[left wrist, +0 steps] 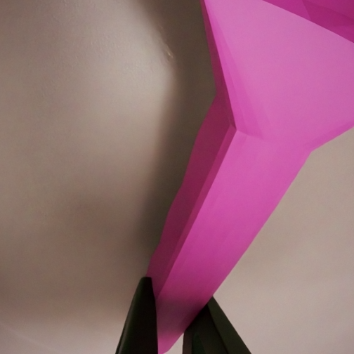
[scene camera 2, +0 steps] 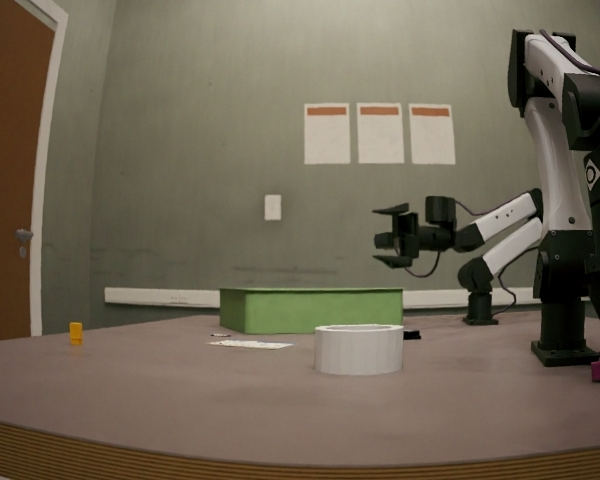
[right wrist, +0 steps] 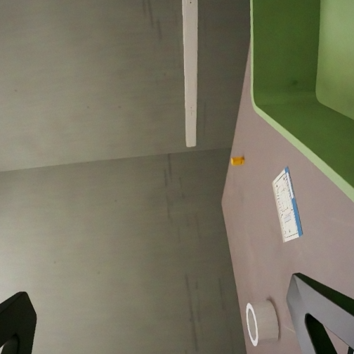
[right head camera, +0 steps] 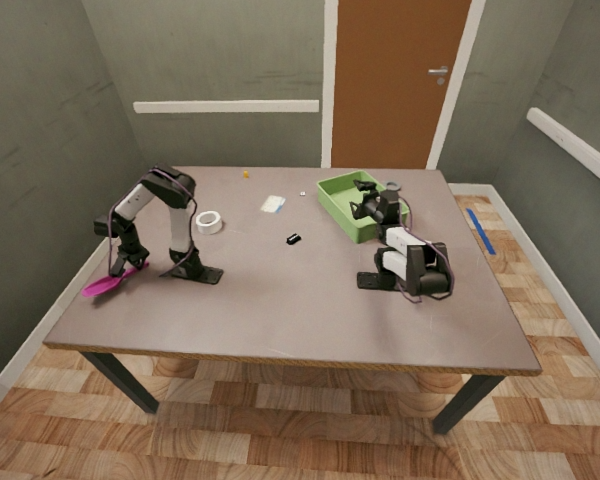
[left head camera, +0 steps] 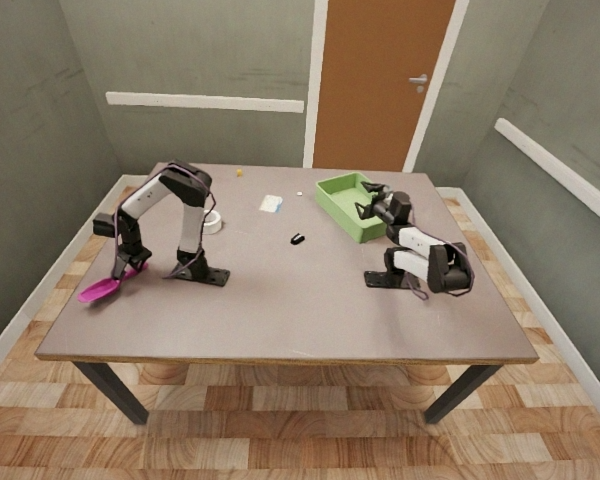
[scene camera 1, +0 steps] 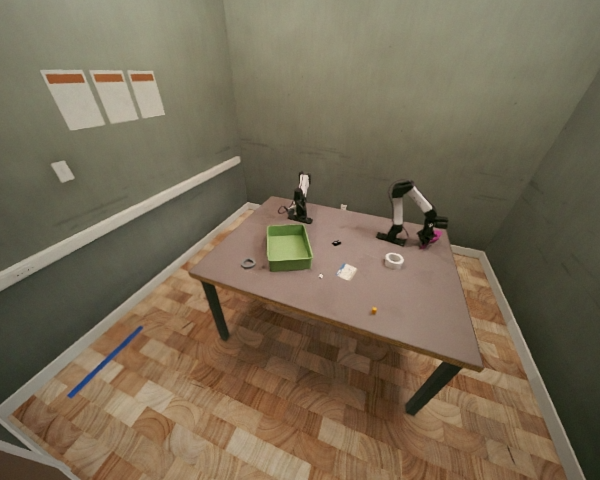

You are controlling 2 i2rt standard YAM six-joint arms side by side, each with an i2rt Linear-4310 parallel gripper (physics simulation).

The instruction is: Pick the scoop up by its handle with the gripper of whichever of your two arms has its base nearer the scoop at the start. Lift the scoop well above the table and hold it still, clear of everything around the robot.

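Seen in the pictures: left gripper, fingertip midpoint: [right head camera: 139, 267] [left head camera: 137, 269] [scene camera 1: 424, 245]; right gripper, fingertip midpoint: [scene camera 2: 373, 233] [right head camera: 352, 191] [left head camera: 358, 192] [scene camera 1: 304, 215]; left arm's base, link origin: [scene camera 2: 561, 354] [right head camera: 196, 273] [left head camera: 200, 274] [scene camera 1: 390, 239]; right arm's base, link origin: [scene camera 2: 479, 322] [right head camera: 385, 282] [left head camera: 391, 281].
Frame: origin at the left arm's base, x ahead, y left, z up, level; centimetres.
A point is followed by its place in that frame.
Observation:
The magenta scoop [left head camera: 100, 289] @[x -14.9, y 27.9, z 2.5 cm] [right head camera: 102, 285] @[x -15.1, y 28.2, z 2.7 cm] [scene camera 1: 437, 235] @[x -18.4, y 28.2, z 3.6 cm] is at the left side of the table in both head views, its bowl toward the left front. A bit of the scoop [scene camera 2: 595, 371] @[x -0.3, y 21.2, z 1.0 cm] shows at the right edge of scene camera 2. My left gripper [left head camera: 131, 270] @[x -3.6, y 21.8, z 1.3 cm] [right head camera: 128, 270] @[x -3.6, y 21.8, z 1.3 cm] [left wrist: 169, 291] points down and is shut on the scoop's handle; the handle's end is partly hidden. The scoop casts a shadow and looks slightly raised above the table. My right gripper [left head camera: 361, 196] @[x 35.4, y -51.7, z 20.7 cm] [right head camera: 354, 195] @[x 35.4, y -51.7, z 20.7 cm] [scene camera 2: 375, 235] @[x 35.4, y -51.7, z 20.7 cm] [right wrist: 160, 300] is open and empty, above the green bin.
The green bin [left head camera: 336, 215] @[x 42.1, y -45.2, z 3.1 cm] [right head camera: 336, 214] @[x 41.5, y -45.6, z 3.9 cm] [scene camera 1: 290, 264] @[x 64.7, y -43.4, z 4.8 cm] stands at the back right in the head views. A white tape roll [right head camera: 209, 223] @[x 22.1, y 4.5, z 4.9 cm] [scene camera 1: 393, 261] @[x 30.2, y 7.4, z 4.8 cm] lies behind the left arm's base. A black clip [left head camera: 297, 239] @[x 24.6, y -30.9, z 1.4 cm], a card [left head camera: 271, 203] @[x 47.8, y -14.6, z 0.1 cm], a yellow piece [left head camera: 239, 173] @[x 66.9, y 6.9, z 1.9 cm] and a grey ring [scene camera 1: 248, 258] @[x 71.2, y -69.9, z 1.8 cm] also lie there.

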